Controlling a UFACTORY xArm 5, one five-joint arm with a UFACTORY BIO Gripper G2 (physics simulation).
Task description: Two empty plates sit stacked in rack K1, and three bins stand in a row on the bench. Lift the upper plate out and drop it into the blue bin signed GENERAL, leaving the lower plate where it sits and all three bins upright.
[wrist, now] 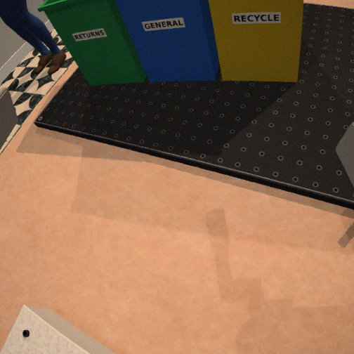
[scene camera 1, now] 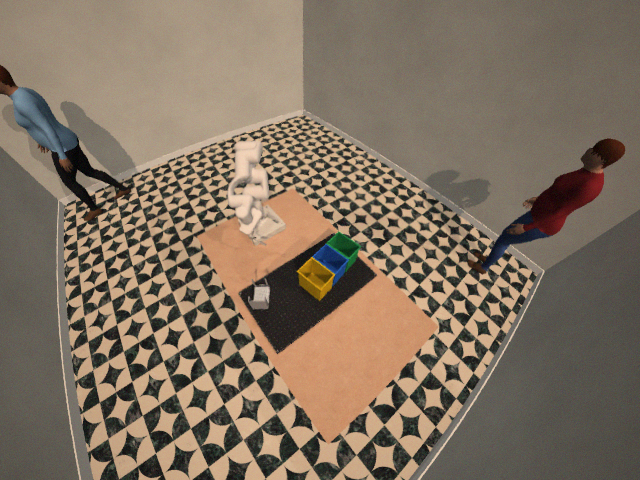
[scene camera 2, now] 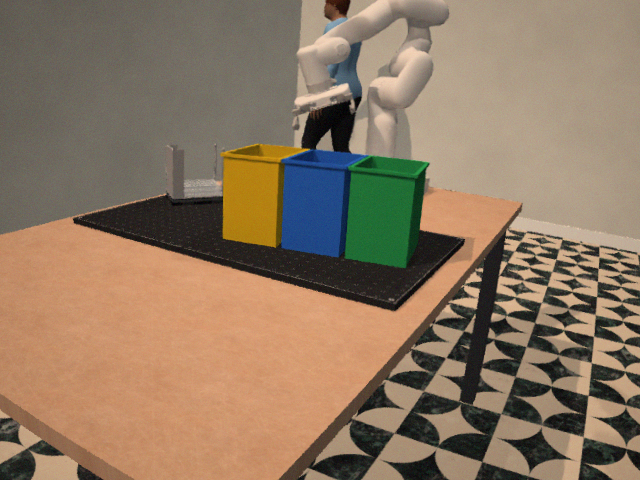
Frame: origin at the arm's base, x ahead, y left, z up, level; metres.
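Seen in the pictures: hand, tool point: (scene camera 1: 269, 232) (scene camera 2: 324, 117).
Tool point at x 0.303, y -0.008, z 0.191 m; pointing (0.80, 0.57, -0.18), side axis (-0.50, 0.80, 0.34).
Observation:
A point is followed by its place in that frame.
The rack K1 (scene camera 1: 260, 302) {x 0.655, y -0.228, z 0.089 m} (scene camera 2: 175, 173) {x 0.662, y -0.199, z 0.046 m} stands at one end of the black board, with a pale tall wall and thin posts. Pale stacked plates (scene camera 2: 199, 188) {x 0.602, y -0.175, z 0.003 m} lie low in it; I cannot tell the two apart. The blue bin signed GENERAL (scene camera 1: 337, 265) {x 0.628, y 0.307, z 0.011 m} (scene camera 2: 313, 206) {x 0.701, y 0.274, z 0.057 m} (wrist: 172, 52) stands upright between the yellow RECYCLE bin (scene camera 1: 316, 285) {x 0.735, y 0.081, z 0.143 m} (scene camera 2: 253, 201) {x 0.744, y 0.155, z 0.051 m} (wrist: 260, 50) and the green RETURNS bin (scene camera 1: 349, 252) {x 0.585, y 0.431, z 0.018 m} (scene camera 2: 381, 214) {x 0.657, y 0.400, z 0.060 m} (wrist: 107, 60), both upright. My gripper (scene camera 2: 324, 116) {x 0.303, y -0.008, z 0.191 m} is open and empty, raised behind the bins in scene camera 2, away from the rack.
The black perforated board (scene camera 1: 289, 320) {x 0.784, y -0.123, z -0.037 m} (scene camera 2: 170, 235) {x 0.835, y 0.002, z -0.036 m} (wrist: 200, 125) lies on the wooden bench (scene camera 1: 351, 356) {x 1.134, y 0.083, z -0.051 m} (scene camera 2: 155, 335) {x 1.114, y 0.324, z -0.050 m} (wrist: 150, 240). My arm's base (scene camera 1: 271, 222) {x 0.072, y 0.076, z 0.002 m} (wrist: 45, 335) stands on the bench. A person in blue (scene camera 1: 46, 124) (scene camera 2: 350, 67) and one in red (scene camera 1: 568, 198) are on the floor beyond it.

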